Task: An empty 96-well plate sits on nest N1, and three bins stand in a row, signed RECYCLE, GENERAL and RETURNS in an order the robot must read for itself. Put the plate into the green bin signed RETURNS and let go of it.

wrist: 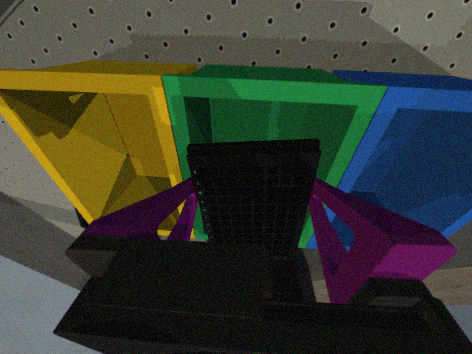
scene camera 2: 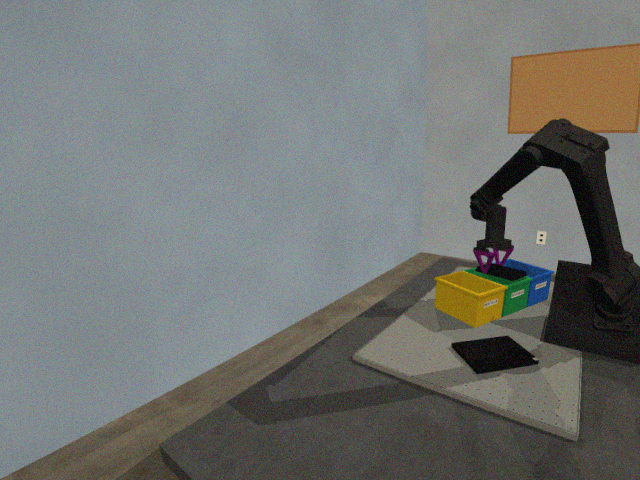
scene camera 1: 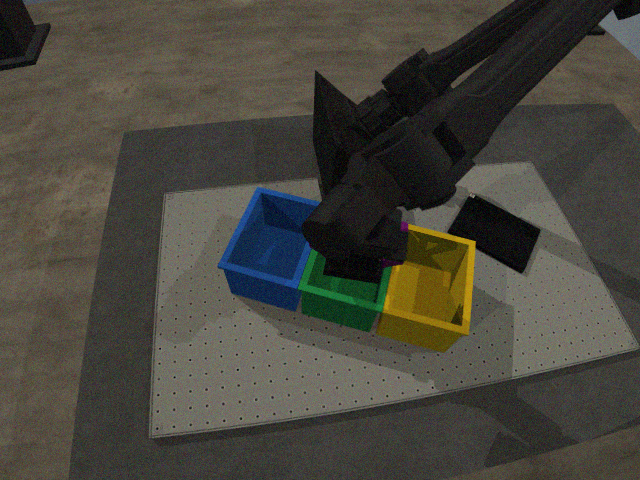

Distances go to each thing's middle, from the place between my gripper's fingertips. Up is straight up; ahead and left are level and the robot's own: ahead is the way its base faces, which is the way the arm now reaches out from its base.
Now: the black 96-well plate [scene camera 1: 358, 267] 30 mm behind my hand, 10 mm to the left of it and 10 mm above it. From my hand the other things lie so: black nest [scene camera 1: 498, 233]: 60 mm behind, 330 mm to the left, 100 mm below.
